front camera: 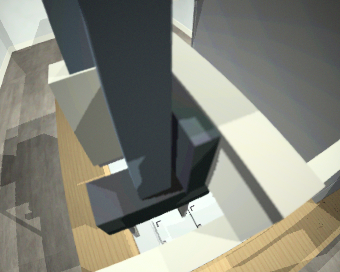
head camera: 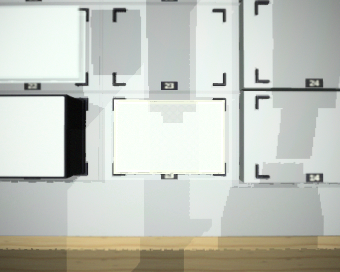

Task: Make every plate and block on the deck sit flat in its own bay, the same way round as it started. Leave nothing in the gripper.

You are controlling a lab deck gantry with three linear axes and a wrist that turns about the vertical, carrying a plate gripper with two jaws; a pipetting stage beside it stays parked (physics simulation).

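Frame: origin at the robot's base, x ahead, y up, z right, level; centimetres.
Where they show: gripper, fingertip midpoint: (front camera: 157, 219).
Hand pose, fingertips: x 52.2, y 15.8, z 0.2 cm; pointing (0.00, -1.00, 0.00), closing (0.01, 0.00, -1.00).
Note:
Things, the pixels of their centre, and the offset from my fingertips.
- cream-edged plate, body centre: (head camera: 169, 136) dx -13.0, dy -15.1, dz -4.5 cm
- tall white-topped block with black sides, body centre: (head camera: 19, 136) dx -29.4, dy -13.8, dz -4.5 cm
- pale plate, body centre: (head camera: 28, 44) dx -29.4, dy -15.1, dz -15.2 cm
My gripper (front camera: 160, 225) is open, its two jaw tips apart below the dark body, with no plate or block seen between them. It hangs high over the deck, and its jaws do not show in the head view. In the head view a cream-edged plate (head camera: 170, 145) lies flat inside the corner marks of bay 13. Left of it stands a tall white-topped block with black sides (head camera: 32, 137), partly out of view. A pale plate (head camera: 40, 42) lies in the bay at the upper left, also cut off. The gripper body and column hide most of the deck in the front view.
Marked bays 23 (head camera: 169, 50), 24 (head camera: 295, 50) and 14 (head camera: 250, 140) show in the head view. The deck's wooden edge (head camera: 170, 243) runs along the bottom. In the front view the parked pipetting stage (front camera: 82, 110) stands left of the column, and a cream beam (front camera: 280, 160) crosses the right.

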